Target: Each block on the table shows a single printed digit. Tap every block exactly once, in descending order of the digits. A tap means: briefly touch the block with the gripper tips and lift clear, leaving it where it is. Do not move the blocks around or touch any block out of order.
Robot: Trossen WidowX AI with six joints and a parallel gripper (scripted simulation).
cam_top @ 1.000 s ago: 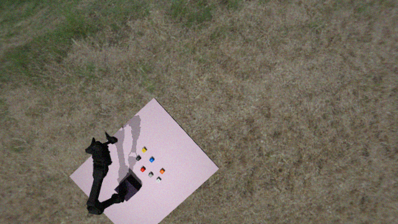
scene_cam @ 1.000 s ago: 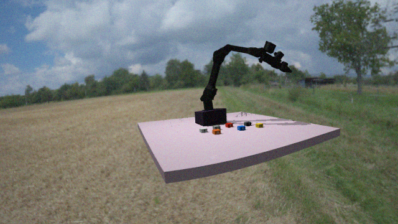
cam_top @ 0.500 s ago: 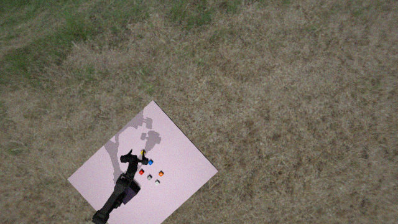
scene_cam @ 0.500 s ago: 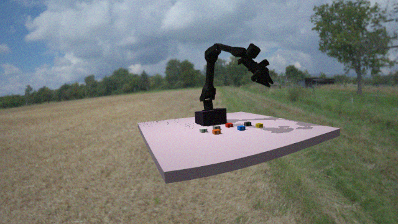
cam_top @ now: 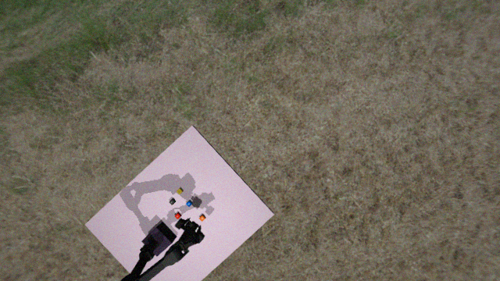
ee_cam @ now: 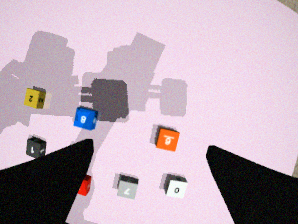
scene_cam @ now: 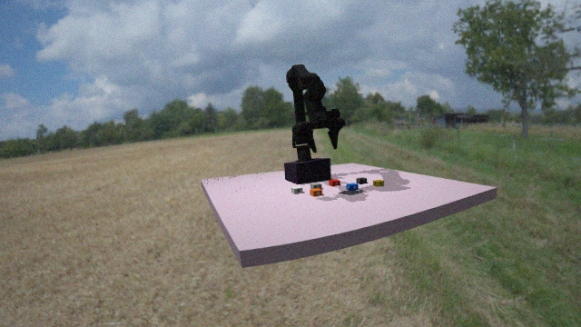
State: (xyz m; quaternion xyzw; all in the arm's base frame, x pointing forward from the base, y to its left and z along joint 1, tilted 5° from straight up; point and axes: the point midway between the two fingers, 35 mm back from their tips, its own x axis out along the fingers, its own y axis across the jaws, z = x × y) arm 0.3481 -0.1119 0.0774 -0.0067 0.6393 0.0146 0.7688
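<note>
Right now the blue block is 110 mm to the left of my gripper tip and 140 mm below it. From my gripper tip the other things lie so: red block 120 mm behind, 110 mm to the left, 140 mm below; yellow block 20 mm ahead, 220 mm to the left, 140 mm below; orange block 20 mm behind, 30 mm to the right, 140 mm below.
</note>
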